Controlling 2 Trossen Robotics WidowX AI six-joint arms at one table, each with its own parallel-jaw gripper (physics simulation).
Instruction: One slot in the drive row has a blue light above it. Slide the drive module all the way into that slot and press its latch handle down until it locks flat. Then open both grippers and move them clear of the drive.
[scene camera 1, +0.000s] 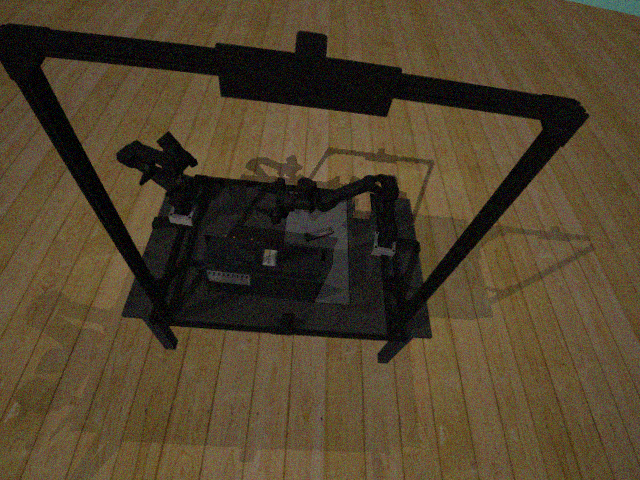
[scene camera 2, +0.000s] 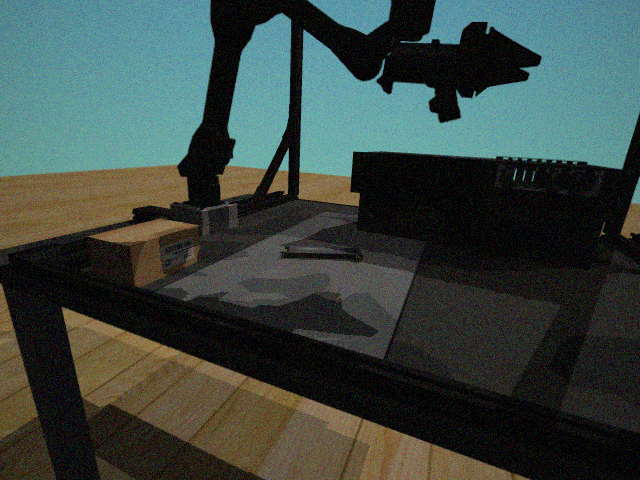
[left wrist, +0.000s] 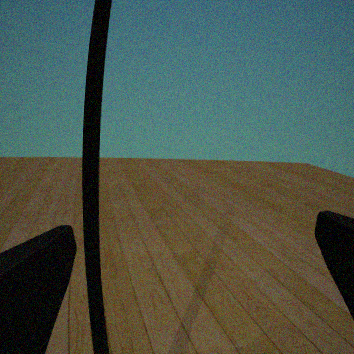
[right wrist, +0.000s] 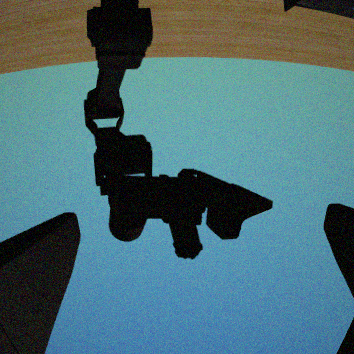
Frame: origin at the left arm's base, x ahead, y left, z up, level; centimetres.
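Seen in the pictures: left gripper, between the fingertips: (scene camera 1: 152, 190) (left wrist: 197, 233) (right wrist: 255, 197); right gripper, between the fingertips: (scene camera 1: 255, 199) (scene camera 2: 534, 69) (right wrist: 205, 222); left arm's base, origin of its link: (scene camera 1: 183, 209); right arm's base, origin of its link: (scene camera 1: 385, 241) (scene camera 2: 204, 203).
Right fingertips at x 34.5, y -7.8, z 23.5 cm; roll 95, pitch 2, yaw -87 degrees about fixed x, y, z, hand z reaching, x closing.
Pixels of each thing's top centre, then the offset from my right fingertips to it. "spot": a spot on its surface instead. Level surfaces: height alone.
- black drive chassis, centre of its top: (scene camera 2: 473, 158) (scene camera 1: 264, 258) dz -13.2, dx +6.5, dy -17.0 cm
- slim dark tool-like piece, a spot on its surface: (scene camera 2: 320, 254) (scene camera 1: 318, 230) spot: dz -29.8, dx +26.3, dy +12.4 cm
- grey mat, height of its surface: dz -30.5 cm
- cardboard box, centre of its top: (scene camera 2: 147, 230) (scene camera 1: 362, 201) dz -24.7, dx +45.6, dy +30.3 cm
A black drive chassis (scene camera 1: 305, 266) (scene camera 2: 439, 206) stands on the table. Two small orange lights (scene camera 1: 242, 238) glow at its far edge in scene camera 1. The drive row faces away there. The blue light, the slot, the drive module and its latch handle cannot be made out in any view. My right gripper (scene camera 1: 263, 203) (scene camera 2: 532, 68) is open and empty, raised above the chassis in scene camera 2 and apart from it. My left gripper (left wrist: 197, 233) is open and empty, high at the left of scene camera 1; its arm also shows in the right wrist view.
A slim dark tool-like piece (scene camera 1: 320, 234) (scene camera 2: 320, 254) lies on the grey mat (scene camera 1: 338, 289) (scene camera 2: 398, 322). A cardboard box (scene camera 2: 111, 258) sits near the right arm's base. A tall black frame (scene camera 1: 90, 165) spans the table. A dark frame post (left wrist: 91, 150) crosses the left wrist view.
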